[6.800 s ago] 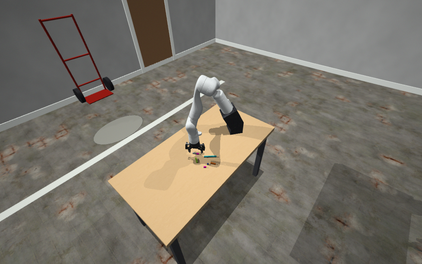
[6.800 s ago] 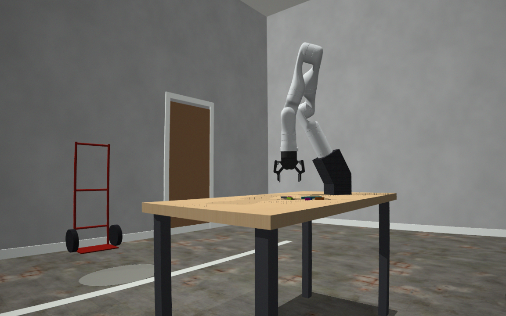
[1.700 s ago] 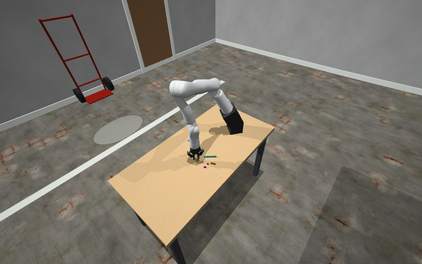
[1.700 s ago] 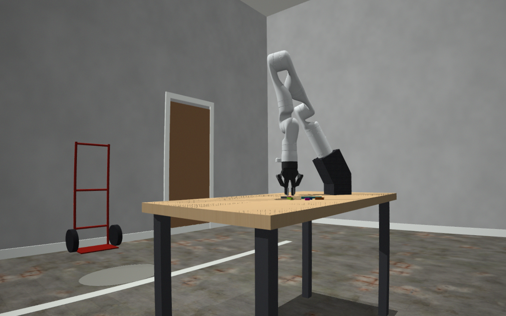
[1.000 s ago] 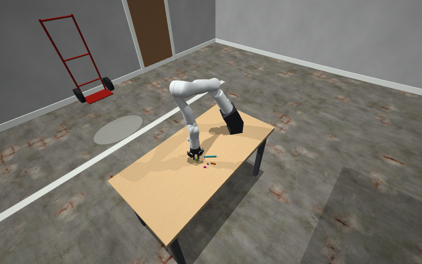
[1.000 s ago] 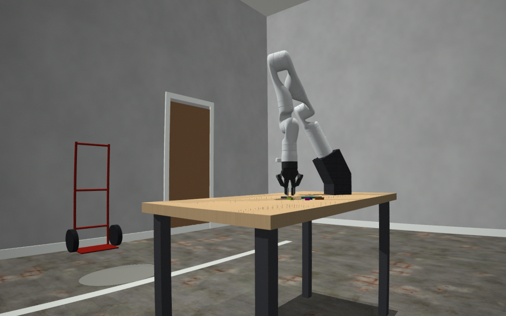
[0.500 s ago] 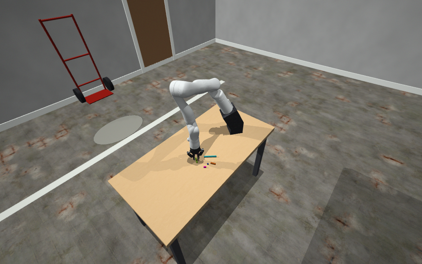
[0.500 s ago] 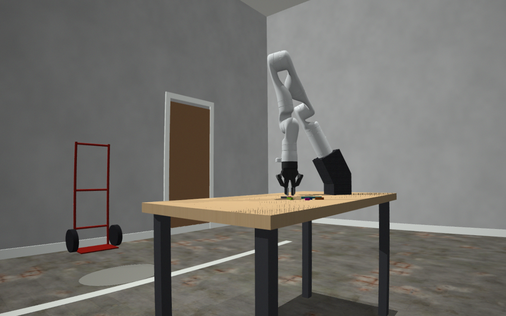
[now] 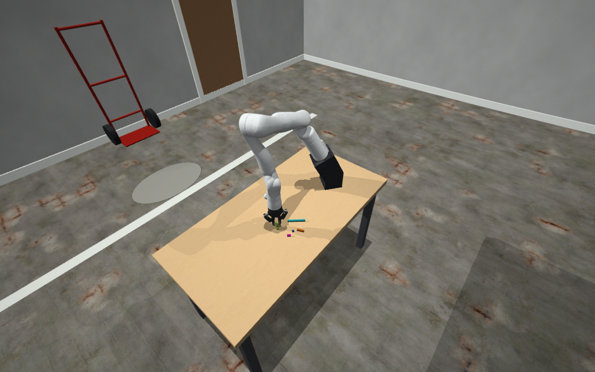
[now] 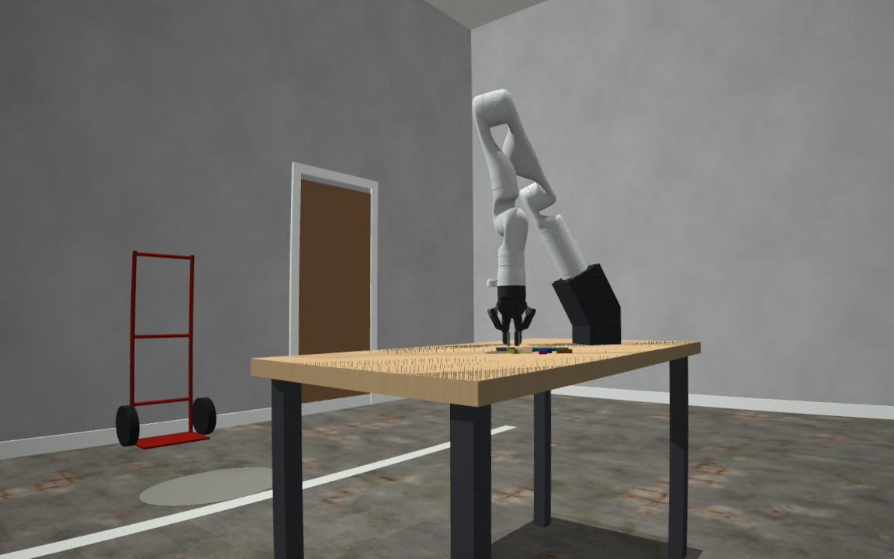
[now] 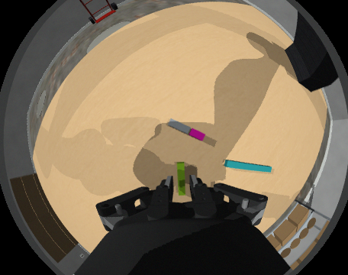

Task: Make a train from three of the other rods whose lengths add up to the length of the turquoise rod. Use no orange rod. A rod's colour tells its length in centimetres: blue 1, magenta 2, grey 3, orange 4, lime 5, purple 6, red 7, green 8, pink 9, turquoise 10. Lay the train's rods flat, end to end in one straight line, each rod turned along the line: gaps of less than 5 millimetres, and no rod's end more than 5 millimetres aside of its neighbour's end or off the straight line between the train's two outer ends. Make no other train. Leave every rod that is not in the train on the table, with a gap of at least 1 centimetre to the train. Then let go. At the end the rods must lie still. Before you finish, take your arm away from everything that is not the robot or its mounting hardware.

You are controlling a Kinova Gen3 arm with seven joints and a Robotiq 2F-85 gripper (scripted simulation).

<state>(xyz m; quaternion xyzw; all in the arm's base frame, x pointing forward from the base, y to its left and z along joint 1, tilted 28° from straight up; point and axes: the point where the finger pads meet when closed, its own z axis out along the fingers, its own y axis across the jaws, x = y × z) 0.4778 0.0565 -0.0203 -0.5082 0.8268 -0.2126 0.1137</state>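
Now: hand 3 cm above the lime rod. Also, from my hand: grey rod: 7 cm to the right, 4 cm behind, 3 cm below; then turquoise rod: 10 cm behind, 5 cm to the left, 3 cm below; then blue rod: 9 cm to the left, 4 cm behind, 3 cm below.
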